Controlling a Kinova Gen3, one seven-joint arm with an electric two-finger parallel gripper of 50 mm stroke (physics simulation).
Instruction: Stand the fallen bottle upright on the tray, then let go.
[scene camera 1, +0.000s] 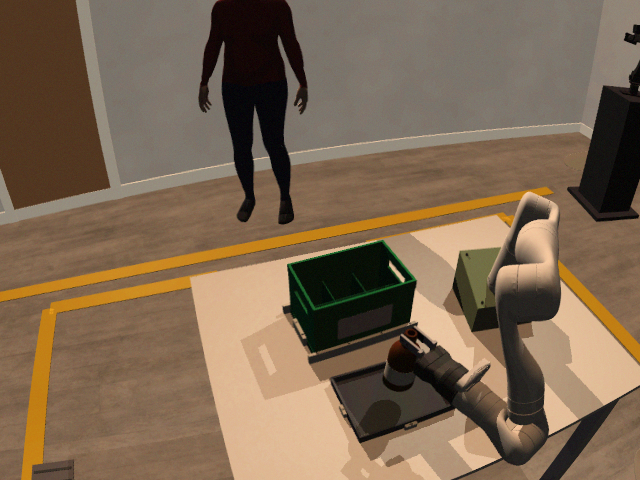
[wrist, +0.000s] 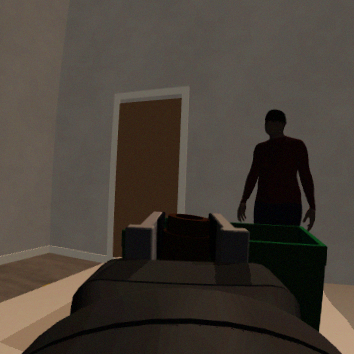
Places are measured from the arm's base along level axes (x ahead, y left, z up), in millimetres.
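Pixels of known places: gripper, between the fingertips: (scene camera 1: 407, 333) (wrist: 185, 228).
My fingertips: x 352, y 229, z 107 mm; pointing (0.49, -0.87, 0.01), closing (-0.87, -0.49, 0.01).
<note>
Ahead of a thing's pixels: the offset from my fingertips to its middle. "spot": to the spot under its first point.
The brown bottle @(0 mm ahead, 10 mm left, 68 mm down) (scene camera 1: 399, 364) (wrist: 187, 235) with a pale label is close to upright over the back right part of the dark tray @(spot: 116 mm ahead, 114 mm left, 189 mm down) (scene camera 1: 357, 431) in the scene view. Its base appears at or very near the tray's surface; whether it touches cannot be told. My gripper (scene camera 1: 417, 341) (wrist: 185, 228) is shut on the bottle's neck, reaching in from the right, with one finger on each side. In the wrist view the bottle's mouth shows between the fingers, and its body is hidden behind the gripper.
A green crate @(74 mm ahead, 263 mm right, 126 mm down) (scene camera 1: 364, 321) (wrist: 285, 270) with dividers stands on a pale base behind the tray. An olive-green box (scene camera 1: 467, 294) stands at the back right of the table, partly behind my arm. A person (scene camera 1: 254, 67) (wrist: 279, 175) stands beyond the table.
</note>
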